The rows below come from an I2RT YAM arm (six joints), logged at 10 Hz.
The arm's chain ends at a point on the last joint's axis. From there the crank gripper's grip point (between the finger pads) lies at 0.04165 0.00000 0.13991 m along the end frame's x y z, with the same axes.
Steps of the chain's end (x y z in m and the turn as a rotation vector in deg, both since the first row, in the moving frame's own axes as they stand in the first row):
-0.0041 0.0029 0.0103 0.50 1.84 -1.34
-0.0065 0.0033 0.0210 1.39 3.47 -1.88
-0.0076 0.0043 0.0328 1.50 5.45 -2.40
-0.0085 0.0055 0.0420 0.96 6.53 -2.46
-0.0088 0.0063 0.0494 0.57 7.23 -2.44
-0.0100 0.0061 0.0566 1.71 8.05 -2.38
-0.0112 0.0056 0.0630 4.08 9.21 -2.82
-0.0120 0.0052 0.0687 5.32 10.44 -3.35
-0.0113 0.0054 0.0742 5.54 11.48 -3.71
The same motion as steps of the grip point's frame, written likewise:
0.0003 0.0007 0.0089 0.50 1.84 -1.34
0.0018 -0.0016 0.0182 1.39 3.47 -1.88
0.0054 -0.0013 0.0281 1.50 5.45 -2.40
0.0070 0.0011 0.0363 0.96 6.53 -2.46
0.0084 0.0028 0.0430 0.57 7.23 -2.44
0.0091 -0.0001 0.0493 1.71 8.05 -2.38
0.0103 -0.0067 0.0541 4.08 9.21 -2.82
0.0122 -0.0105 0.0581 5.32 10.44 -3.35
0.0151 -0.0112 0.0624 5.54 11.48 -3.71

